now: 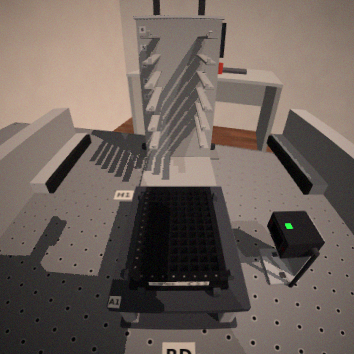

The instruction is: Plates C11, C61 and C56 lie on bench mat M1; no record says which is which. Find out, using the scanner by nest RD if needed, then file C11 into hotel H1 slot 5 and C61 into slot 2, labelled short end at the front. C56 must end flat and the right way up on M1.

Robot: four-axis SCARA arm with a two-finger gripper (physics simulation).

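Places are measured from the arm's base along level axes (x ahead, y left, z up), in metres.
Pixels of known places: gripper, between the fingertips: (178, 122).
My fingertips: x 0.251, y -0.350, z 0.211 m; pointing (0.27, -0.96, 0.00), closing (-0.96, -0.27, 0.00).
Behind a point stands the place of what it marks.
A black plate (177, 235) @[x 0.257, y -0.370, z 0.087 m] lies flat, wells up, on the dark nest RD (200, 302) @[x 0.223, y -0.318, z 0.073 m]; its label (178, 283) @[x 0.244, y -0.325, z 0.083 m] faces the front edge, and its print is too small to read surely, though it looks like C11. My gripper (178, 122) @[x 0.251, y -0.351, z 0.211 m] is open above it, one finger far out on each side, touching nothing. The scanner (297, 233) @[x 0.140, y -0.398, z 0.093 m], a black box with a green light, stands right of the nest. Hotel H1 (179, 100) @[x 0.327, y -0.625, z 0.144 m] stands behind, with pairs of side rails; no plate shows on them. Mat M1 and the other two plates do not show.
A grey side table (250, 77) with a dark rod (235, 71) stands behind the hotel at the right. The scanner's thin post (304, 268) @[x 0.120, y -0.383, z 0.057 m] rises near the nest's right side. The perforated bench top (65, 320) @[x 0.356, y -0.275, z 0.013 m] surrounds the nest.
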